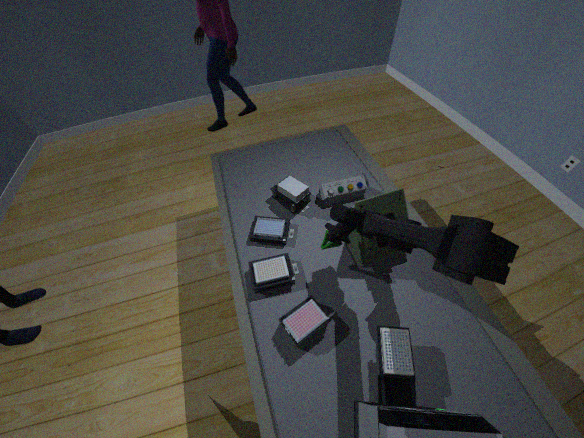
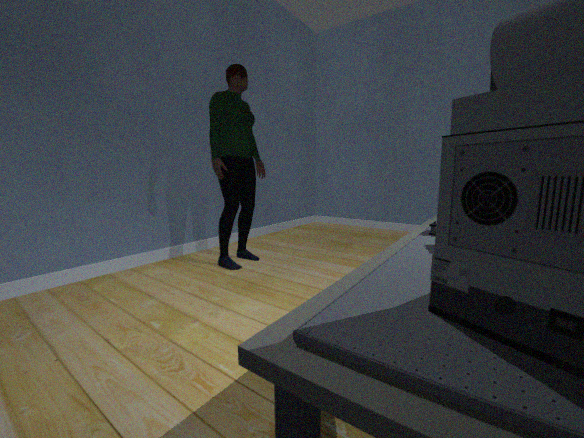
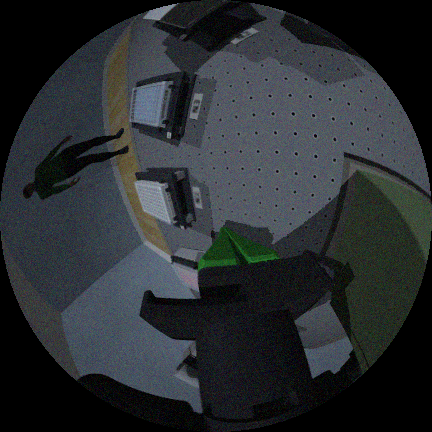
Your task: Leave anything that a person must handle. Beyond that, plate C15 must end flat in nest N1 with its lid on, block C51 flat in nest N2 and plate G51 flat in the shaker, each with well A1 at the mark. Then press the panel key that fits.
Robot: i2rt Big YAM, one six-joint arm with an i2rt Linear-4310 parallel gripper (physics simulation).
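My gripper (image 1: 327, 240) (image 3: 222, 231) is shut and empty, green fingertips together above the table, right of the nests. Nest N1 (image 1: 275, 287) (image 3: 186, 197) bears a whitish welled plate (image 1: 271, 270) (image 3: 155, 201). The middle nest, N3 (image 1: 267, 242) (image 3: 176, 117), bears a bluish plate (image 1: 270, 228) (image 3: 149, 104). Nest N2 (image 1: 295, 203) (image 3: 215, 31) bears a white block-like piece (image 1: 292, 188) (image 3: 158, 11). A pink welled plate (image 1: 306, 320) (image 3: 188, 277) sits near N1. The key panel (image 1: 345, 182) has white, green, yellow and blue keys. Plate codes and A1 marks are unreadable; I cannot identify the shaker.
A large green board (image 1: 370, 245) (image 3: 385, 270) stands close beside the arm. A silver welled plate (image 1: 397, 352) tops a dark stand, near a bulky instrument (image 1: 435, 420) (image 2: 510, 250). One person (image 1: 217, 60) walks beyond the table; another (image 2: 234, 135) (image 3: 55, 167) stands beside it.
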